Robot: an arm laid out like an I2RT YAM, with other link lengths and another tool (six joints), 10 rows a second.
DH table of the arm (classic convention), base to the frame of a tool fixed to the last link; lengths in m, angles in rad. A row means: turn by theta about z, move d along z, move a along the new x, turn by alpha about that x. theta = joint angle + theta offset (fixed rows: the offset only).
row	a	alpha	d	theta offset
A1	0.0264	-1.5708	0.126	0
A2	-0.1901	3.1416	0	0
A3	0.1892	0	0	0.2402
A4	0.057	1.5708	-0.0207	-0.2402
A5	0	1.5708	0.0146	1.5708
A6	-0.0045	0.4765	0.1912	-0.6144
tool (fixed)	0	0	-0.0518	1.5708
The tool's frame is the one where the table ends.
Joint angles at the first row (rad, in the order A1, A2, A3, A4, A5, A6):
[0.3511, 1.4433, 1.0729, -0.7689, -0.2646, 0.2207]
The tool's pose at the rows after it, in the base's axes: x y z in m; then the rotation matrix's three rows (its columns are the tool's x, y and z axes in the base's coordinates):
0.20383 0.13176 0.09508; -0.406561 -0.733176 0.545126; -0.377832 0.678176 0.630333; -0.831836 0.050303 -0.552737
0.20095 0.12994 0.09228; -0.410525 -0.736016 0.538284; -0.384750 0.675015 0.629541; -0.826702 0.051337 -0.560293
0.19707 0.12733 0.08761; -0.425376 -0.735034 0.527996; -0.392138 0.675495 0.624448; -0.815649 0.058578 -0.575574
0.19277 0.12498 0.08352; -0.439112 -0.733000 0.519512; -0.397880 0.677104 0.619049; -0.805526 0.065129 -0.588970
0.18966 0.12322 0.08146; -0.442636 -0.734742 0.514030; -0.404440 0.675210 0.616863; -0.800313 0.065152 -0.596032
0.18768 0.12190 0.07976; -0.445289 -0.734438 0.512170; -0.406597 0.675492 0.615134; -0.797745 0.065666 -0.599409
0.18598 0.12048 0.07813; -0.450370 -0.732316 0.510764; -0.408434 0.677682 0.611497; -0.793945 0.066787 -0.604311
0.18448 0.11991 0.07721; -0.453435 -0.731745 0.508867; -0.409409 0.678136 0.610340; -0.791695 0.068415 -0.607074
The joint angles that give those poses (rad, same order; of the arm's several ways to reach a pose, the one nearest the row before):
[0.3512, 1.4242, 1.0610, -0.7658, -0.2638, 0.2138]
[0.3489, 1.4181, 1.0439, -0.7654, -0.2638, 0.2058]
[0.3447, 1.4177, 1.0240, -0.7673, -0.2634, 0.2008]
[0.3424, 1.4132, 1.0027, -0.7689, -0.2619, 0.1993]
[0.3416, 1.4048, 0.9871, -0.7708, -0.2596, 0.1940]
[0.3397, 1.3979, 0.9733, -0.7685, -0.2588, 0.1917]
[0.3374, 1.3937, 0.9627, -0.7681, -0.2569, 0.1913]
[0.3374, 1.3899, 0.9554, -0.7685, -0.2565, 0.1917]

